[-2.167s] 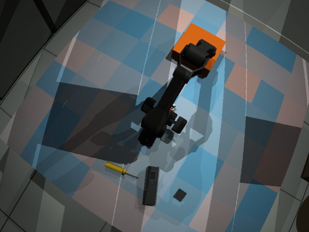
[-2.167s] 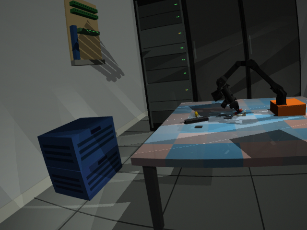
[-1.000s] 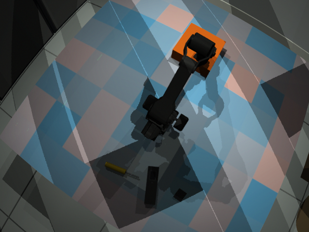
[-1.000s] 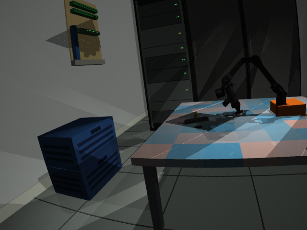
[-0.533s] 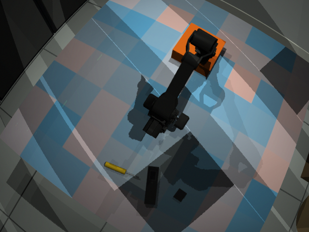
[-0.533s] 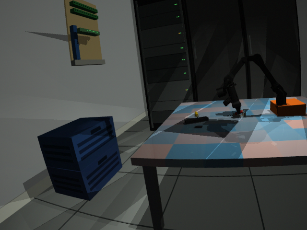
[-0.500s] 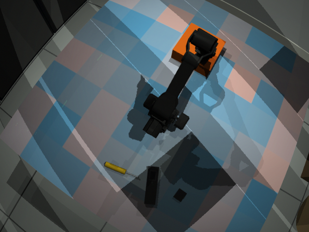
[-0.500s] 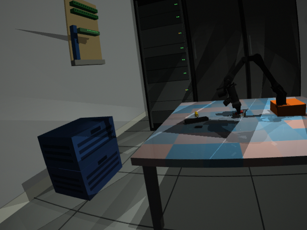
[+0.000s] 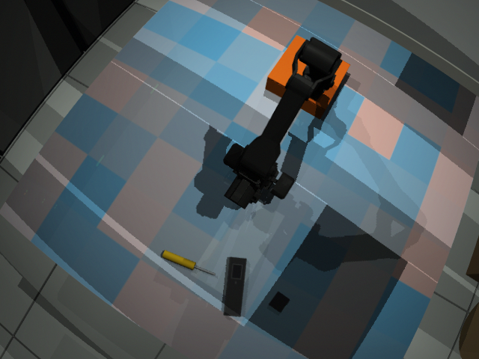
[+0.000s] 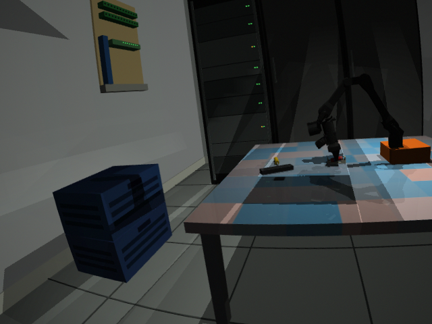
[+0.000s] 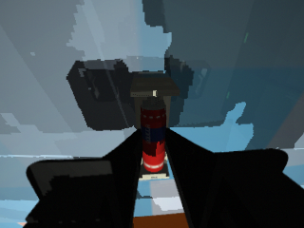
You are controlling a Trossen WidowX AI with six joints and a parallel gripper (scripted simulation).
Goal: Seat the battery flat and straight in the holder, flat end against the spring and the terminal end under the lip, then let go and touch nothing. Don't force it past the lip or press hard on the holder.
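Right now the battery is 1 cm above my gripper tip. From my gripper tip the other things lie so: small black square: 27 cm to the left, 24 cm ahead, 1 cm below; then black remote-like block: 28 cm ahead, 15 cm to the left; then yellow-handled screwdriver: 31 cm ahead, 2 cm to the left.
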